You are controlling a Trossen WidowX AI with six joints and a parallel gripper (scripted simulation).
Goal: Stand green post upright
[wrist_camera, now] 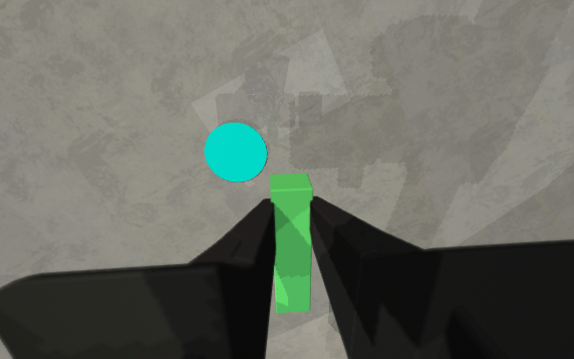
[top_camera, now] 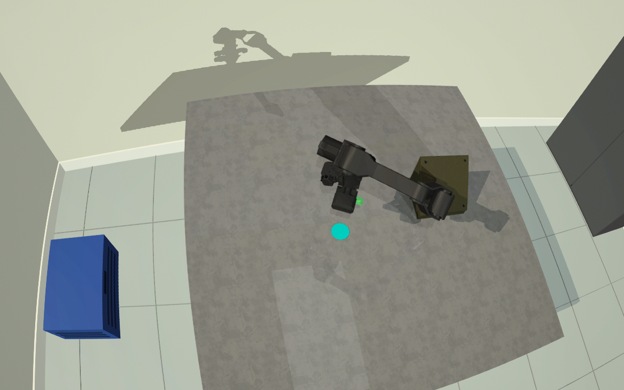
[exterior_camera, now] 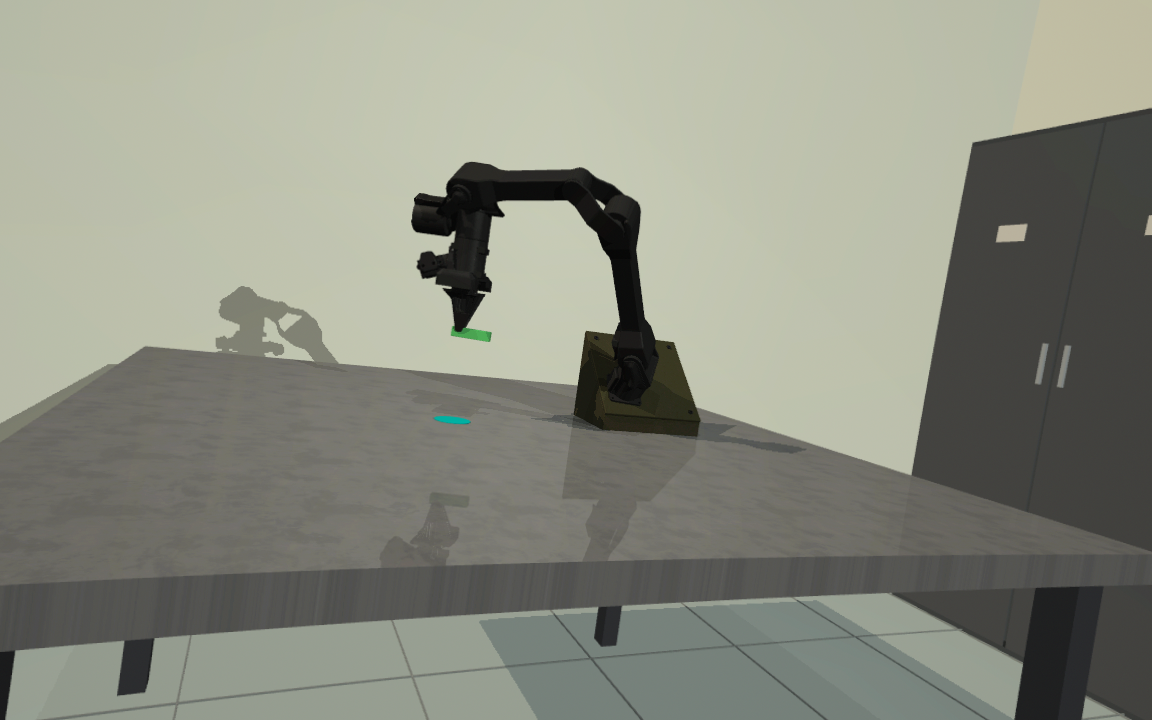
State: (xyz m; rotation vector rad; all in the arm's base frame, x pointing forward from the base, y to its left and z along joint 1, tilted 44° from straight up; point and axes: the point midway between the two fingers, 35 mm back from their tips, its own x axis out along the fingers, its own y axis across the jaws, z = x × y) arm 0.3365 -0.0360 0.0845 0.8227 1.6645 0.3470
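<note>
Right now my gripper tip is 4 cm to the right of the cyan circle and 15 cm above it. Also, from my gripper tip: green post (2 cm behind, 1 cm to the left).
</note>
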